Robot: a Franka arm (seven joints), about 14 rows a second.
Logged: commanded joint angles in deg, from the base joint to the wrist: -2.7 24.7 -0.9 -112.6 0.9 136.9 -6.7; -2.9 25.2 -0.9 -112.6 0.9 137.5 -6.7; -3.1 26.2 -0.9 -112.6 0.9 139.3 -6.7; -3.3 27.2 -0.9 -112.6 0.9 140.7 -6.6; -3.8 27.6 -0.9 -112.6 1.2 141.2 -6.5; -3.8 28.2 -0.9 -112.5 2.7 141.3 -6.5; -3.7 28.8 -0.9 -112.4 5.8 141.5 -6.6; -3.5 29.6 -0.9 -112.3 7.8 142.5 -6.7
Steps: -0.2 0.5 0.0 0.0 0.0 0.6 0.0; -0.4 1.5 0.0 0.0 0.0 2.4 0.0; -0.6 2.5 0.0 0.0 0.0 3.8 0.1; -1.1 2.9 0.0 0.0 0.3 4.3 0.2; -1.1 3.5 0.0 0.1 1.8 4.4 0.2; -1.0 4.1 0.0 0.2 4.9 4.6 0.1; -0.8 4.9 0.0 0.3 6.9 5.6 0.0
